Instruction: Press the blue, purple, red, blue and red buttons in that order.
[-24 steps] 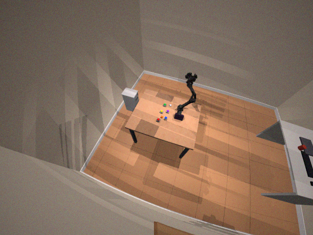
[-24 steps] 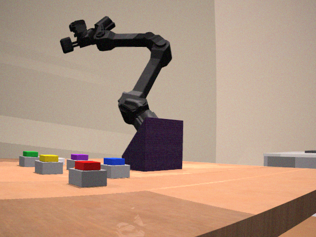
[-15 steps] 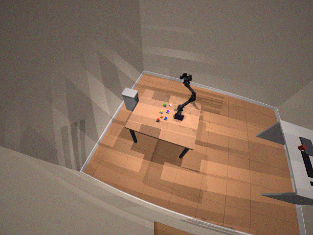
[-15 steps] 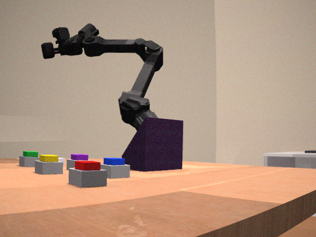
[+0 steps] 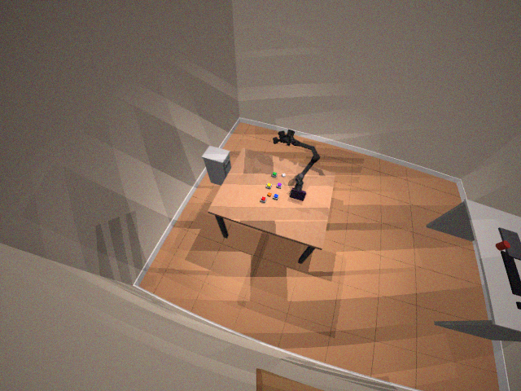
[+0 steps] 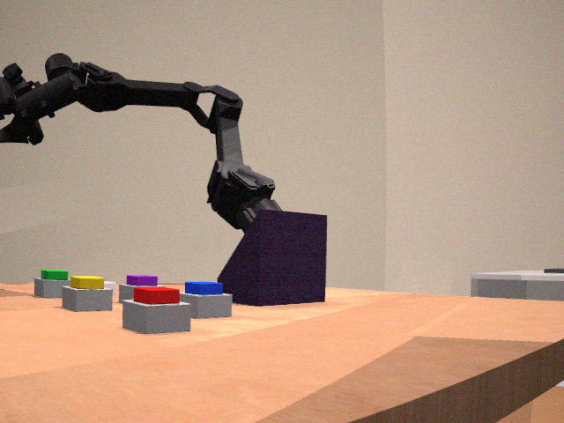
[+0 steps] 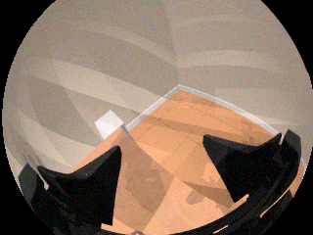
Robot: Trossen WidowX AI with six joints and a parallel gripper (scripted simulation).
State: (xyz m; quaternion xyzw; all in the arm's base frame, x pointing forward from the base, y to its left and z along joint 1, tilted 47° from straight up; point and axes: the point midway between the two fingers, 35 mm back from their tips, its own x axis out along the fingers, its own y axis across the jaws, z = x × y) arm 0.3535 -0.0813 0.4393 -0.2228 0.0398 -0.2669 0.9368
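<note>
The blue button is 240 mm behind my gripper tip, 490 mm to the left of it and 250 mm below it. Also, from my gripper tip: small white block 200 mm behind, 200 mm to the left, 270 mm below; then purple button 220 mm behind, 350 mm to the left, 250 mm below; then green button 110 mm behind, 250 mm to the left, 250 mm below.
</note>
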